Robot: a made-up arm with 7 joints. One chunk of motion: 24 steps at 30 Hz.
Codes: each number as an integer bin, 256 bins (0 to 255) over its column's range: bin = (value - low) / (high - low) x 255, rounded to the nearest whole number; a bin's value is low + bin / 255 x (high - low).
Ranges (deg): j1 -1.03..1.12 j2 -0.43..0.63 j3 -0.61..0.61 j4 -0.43..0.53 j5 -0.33..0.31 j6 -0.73..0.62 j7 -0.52..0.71
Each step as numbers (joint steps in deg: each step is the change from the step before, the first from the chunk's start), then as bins.
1 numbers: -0.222 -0.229 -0.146 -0.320 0.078 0.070 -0.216
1 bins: 96 48 97 29 163 151 63
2 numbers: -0.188 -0.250 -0.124 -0.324 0.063 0.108 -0.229
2 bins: 100 43 102 28 157 158 60
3 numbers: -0.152 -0.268 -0.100 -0.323 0.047 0.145 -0.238
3 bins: 104 39 107 28 150 165 58
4 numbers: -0.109 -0.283 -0.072 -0.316 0.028 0.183 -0.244
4 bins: 109 35 112 30 143 172 57
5 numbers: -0.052 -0.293 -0.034 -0.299 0.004 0.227 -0.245
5 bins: 116 33 120 35 133 181 57
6 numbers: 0.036 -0.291 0.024 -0.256 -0.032 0.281 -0.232
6 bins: 126 33 133 46 119 191 60
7 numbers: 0.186 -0.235 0.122 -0.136 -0.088 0.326 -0.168
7 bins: 144 47 153 78 96 199 73
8 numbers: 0.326 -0.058 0.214 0.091 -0.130 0.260 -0.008
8 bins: 161 89 172 138 80 187 106
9 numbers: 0.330 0.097 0.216 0.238 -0.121 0.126 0.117
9 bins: 161 127 173 177 83 162 132
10 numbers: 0.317 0.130 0.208 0.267 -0.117 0.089 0.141
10 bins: 160 135 171 185 85 155 137
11 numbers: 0.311 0.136 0.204 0.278 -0.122 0.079 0.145
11 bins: 159 136 170 188 83 153 138
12 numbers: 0.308 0.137 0.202 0.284 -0.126 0.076 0.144
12 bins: 159 136 170 190 81 152 138
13 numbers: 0.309 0.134 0.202 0.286 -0.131 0.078 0.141
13 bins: 159 136 170 190 79 153 137
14 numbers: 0.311 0.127 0.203 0.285 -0.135 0.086 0.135
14 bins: 159 134 170 190 78 154 136
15 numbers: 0.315 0.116 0.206 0.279 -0.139 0.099 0.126
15 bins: 160 131 171 188 76 157 134
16 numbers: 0.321 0.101 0.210 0.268 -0.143 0.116 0.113
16 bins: 160 128 171 185 75 160 131
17 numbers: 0.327 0.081 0.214 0.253 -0.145 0.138 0.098
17 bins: 161 123 172 181 74 164 128
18 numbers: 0.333 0.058 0.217 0.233 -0.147 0.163 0.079
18 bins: 162 117 173 176 73 169 124
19 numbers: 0.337 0.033 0.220 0.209 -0.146 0.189 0.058
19 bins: 162 111 173 170 73 174 120
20 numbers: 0.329 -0.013 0.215 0.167 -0.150 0.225 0.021
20 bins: 161 100 172 159 72 180 112
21 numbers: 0.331 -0.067 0.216 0.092 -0.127 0.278 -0.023
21 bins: 161 87 173 139 81 190 103
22 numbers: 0.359 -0.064 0.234 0.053 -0.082 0.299 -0.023
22 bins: 165 88 176 128 99 194 103
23 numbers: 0.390 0.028 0.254 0.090 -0.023 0.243 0.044
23 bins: 168 110 181 138 122 184 117
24 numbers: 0.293 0.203 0.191 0.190 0.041 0.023 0.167
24 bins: 157 152 167 165 148 142 142
